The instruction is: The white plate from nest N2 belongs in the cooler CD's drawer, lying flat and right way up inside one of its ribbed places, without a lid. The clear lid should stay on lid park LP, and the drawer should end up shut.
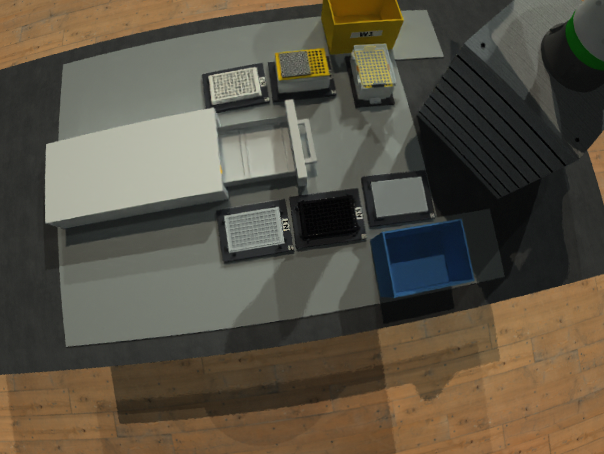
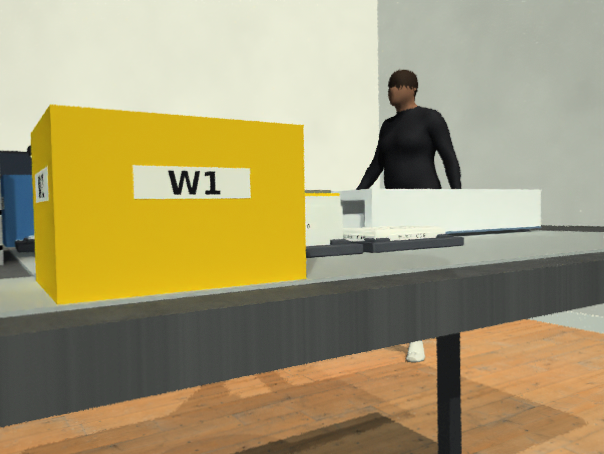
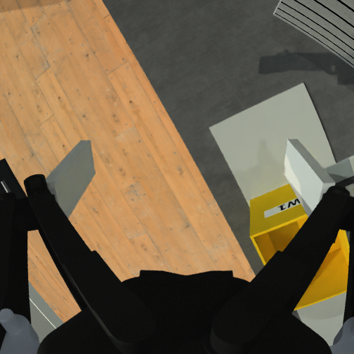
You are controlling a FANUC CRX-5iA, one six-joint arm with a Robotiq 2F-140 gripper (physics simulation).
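Places are measured from the arm's base along level axes (x ahead, y left, z up), in millimetres.
Pixels of known places: arm's base, link origin: (image 1: 574, 58).
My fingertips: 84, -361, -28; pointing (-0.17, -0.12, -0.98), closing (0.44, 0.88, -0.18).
Observation:
For each thing: its top centre in the pictures, then the offset to it from my fingertips, as dx, dy, dz. "pt": a spot on its surface instead.
- cream-white plate, top centre: (image 2: 389, 227) (image 1: 233, 83) +608, +194, -256
- paler white plate, top centre: (image 1: 253, 228) +592, +572, -256
- dark nest, surface spot: (image 1: 227, 257) pt +659, +628, -270
- flat pale pane, top centre: (image 1: 399, 196) +245, +536, -263
- black plate, top centre: (image 1: 328, 216) +421, +564, -256
- blue bin, top centre: (image 2: 57, 177) (image 1: 429, 257) +238, +691, -162
- yellow bin W1, top centre: (image 2: 164, 129) +260, +46, -162
A cream-white plate (image 1: 235, 85) (image 2: 407, 233) lies flat in a dark nest (image 1: 216, 106) (image 2: 415, 244) beyond the cooler's drawer. A paler white plate (image 1: 254, 229) lies in another dark nest (image 1: 227, 257) on the drawer's other side. The nest labels are too small to read surely. The white cooler (image 1: 135, 165) (image 2: 455, 210) has its drawer (image 1: 296, 145) pulled out; the visible part of the drawer is empty, and its inner end is hidden. A flat pale pane (image 1: 399, 196), seemingly the clear lid, lies on a dark park. My gripper (image 3: 188, 155) is wide open and empty, over the floor and table edge.
A black plate (image 1: 328, 216) sits between the pale plate and the pane. A blue bin (image 1: 420, 272) stands beside them. A yellow bin W1 (image 1: 362, 37) (image 2: 175, 210) (image 3: 277, 210) stands by two tip boxes (image 1: 302, 75) (image 1: 374, 72). A person (image 2: 412, 145) stands behind the table.

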